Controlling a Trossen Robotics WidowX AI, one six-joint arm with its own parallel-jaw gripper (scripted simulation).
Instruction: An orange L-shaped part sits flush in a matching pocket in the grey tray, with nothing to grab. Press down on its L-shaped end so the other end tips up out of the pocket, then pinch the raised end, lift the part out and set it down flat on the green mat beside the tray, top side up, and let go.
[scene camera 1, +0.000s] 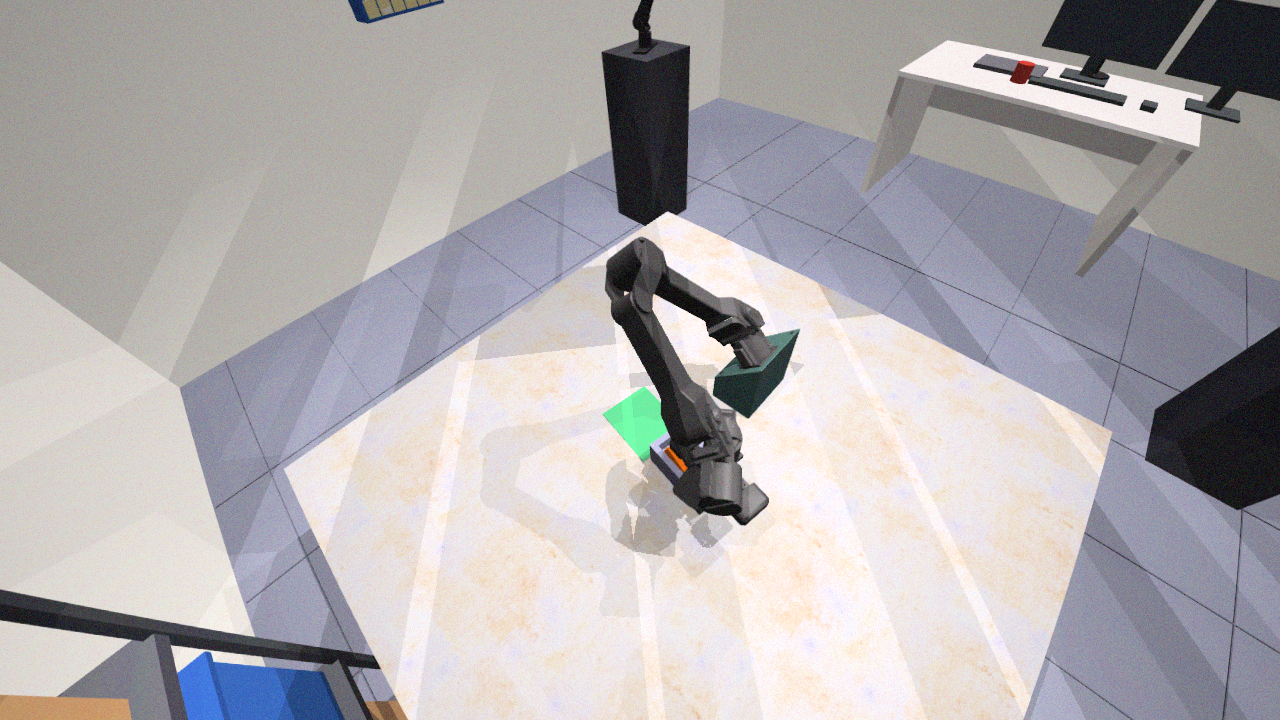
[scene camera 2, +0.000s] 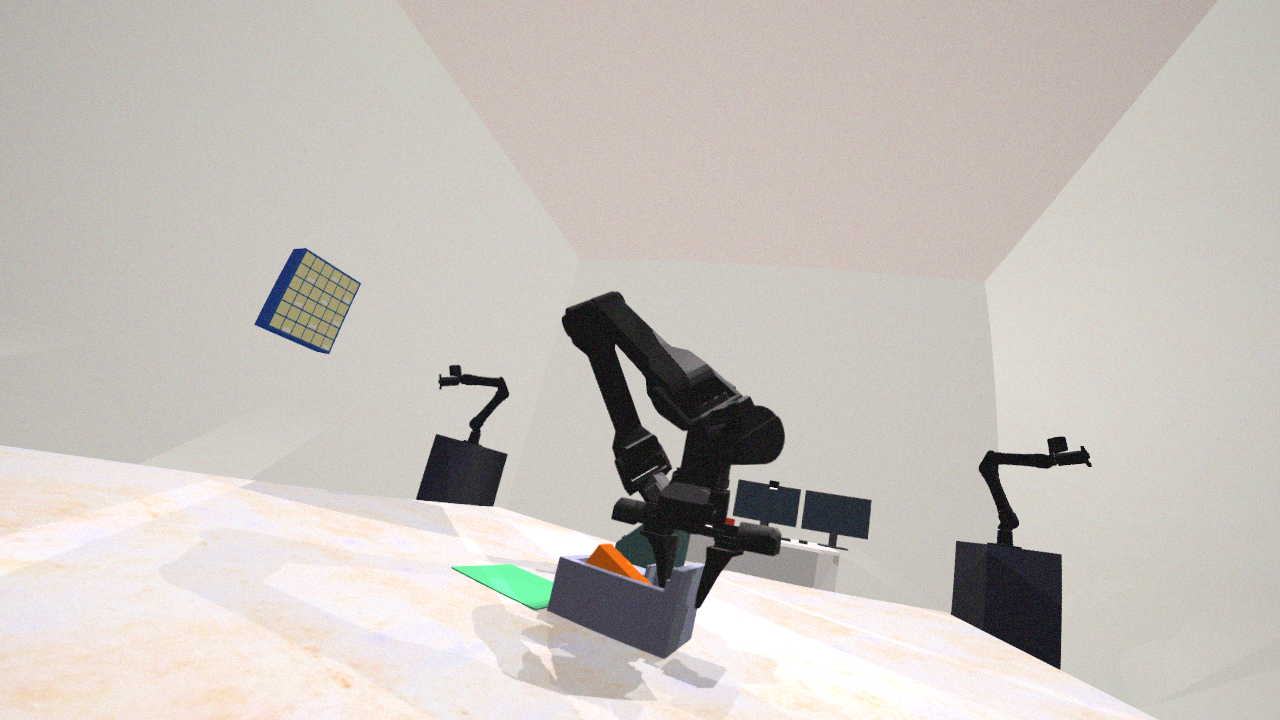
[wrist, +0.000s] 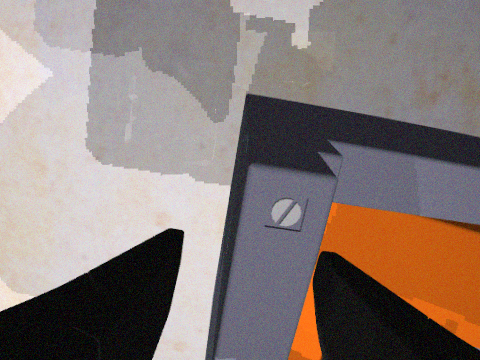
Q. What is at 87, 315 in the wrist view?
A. My gripper.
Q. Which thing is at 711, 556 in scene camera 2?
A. My gripper.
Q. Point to a green mat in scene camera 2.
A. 526, 588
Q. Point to an orange L-shaped part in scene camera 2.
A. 605, 556
